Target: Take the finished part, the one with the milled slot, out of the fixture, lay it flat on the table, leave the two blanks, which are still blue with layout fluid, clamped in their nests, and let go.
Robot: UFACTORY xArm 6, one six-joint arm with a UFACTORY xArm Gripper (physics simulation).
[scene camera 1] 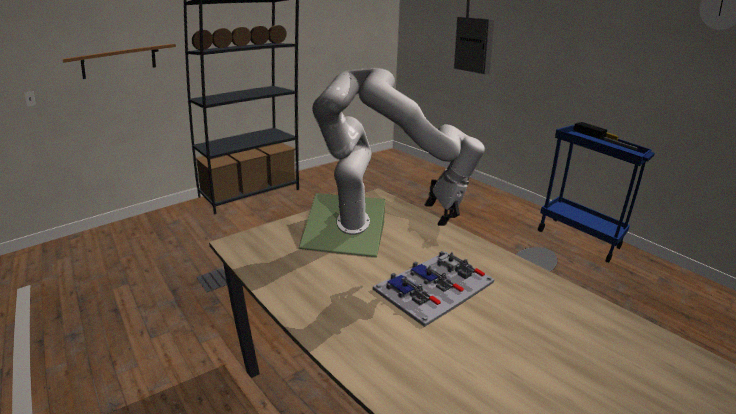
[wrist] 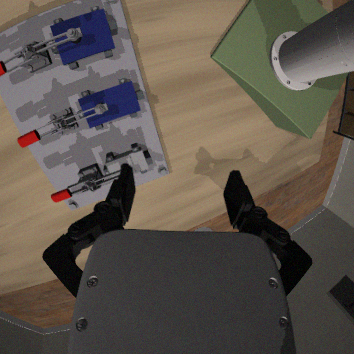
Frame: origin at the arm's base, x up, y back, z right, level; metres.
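Seen in the pictures: gripper, fingertip midpoint: [scene camera 1: 434, 215] [wrist: 180, 179]; arm's base, link origin: [scene camera 1: 353, 222] [wrist: 294, 60].
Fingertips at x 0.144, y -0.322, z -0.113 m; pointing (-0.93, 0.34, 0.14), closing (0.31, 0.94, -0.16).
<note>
Offsets run from my fingertips to a thing's top centre. Level surfaces: height alone.
The fixture [scene camera 1: 436, 313] [wrist: 146, 127] lies on the table with three nests in a row. The finished part @(dx -0.163, dy -0.051, dz -0.051 m) [scene camera 1: 446, 261] [wrist: 145, 163], light grey, sits in the end nest; in the wrist view my left finger partly covers it and its clamp tip. Two blue blanks, the middle one @(dx -0.173, dy -0.054, dz +0.060 m) [scene camera 1: 423, 272] [wrist: 122, 102] and the far-end one @(dx -0.168, dy -0.071, dz +0.169 m) [scene camera 1: 399, 284] [wrist: 95, 42], sit in the other nests under clamp arms. My gripper [scene camera 1: 436, 212] [wrist: 180, 179] is open and empty, high above the table, off the finished part's side of the fixture.
Toggle clamps with red handles, such as the finished part's handle @(dx -0.142, dy -0.180, dz -0.065 m) [scene camera 1: 479, 271] [wrist: 61, 195], stick out on the side away from the robot base. The green base plate [scene camera 1: 321, 234] [wrist: 250, 50] stands on the table @(dx -0.204 m) [scene camera 1: 514, 350] [wrist: 185, 90]. A blue cart [scene camera 1: 581, 218] stands beyond the table.
</note>
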